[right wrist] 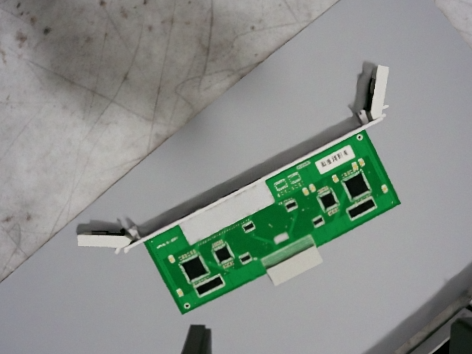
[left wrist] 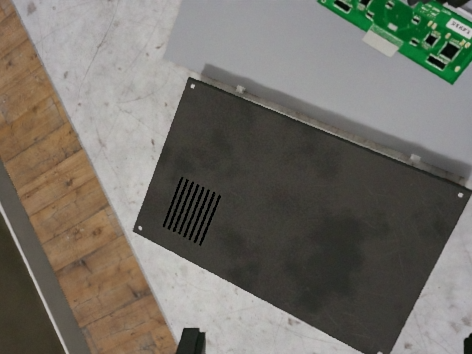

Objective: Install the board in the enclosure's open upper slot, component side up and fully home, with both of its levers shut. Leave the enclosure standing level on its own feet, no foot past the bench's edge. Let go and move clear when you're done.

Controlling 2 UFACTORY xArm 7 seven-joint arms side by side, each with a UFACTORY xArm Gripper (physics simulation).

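Observation:
The green board lies component side up on the grey mat, with a white front plate along one long edge. Its two white levers, one lever at the upper right and the other lever at the left, are swung outward. The dark enclosure lies top up beside the mat; a corner part shows at the right wrist view's lower right. Its feet and slot opening are hidden in the left wrist view. My left gripper is open above the enclosure. My right gripper is open above the mat, beside the board.
The grey mat lies on the pale speckled bench. A wooden edge strip runs along the bench's left side in the left wrist view, close to the enclosure's vented end. Two small pale tabs stick out from the enclosure's mat-side edge.

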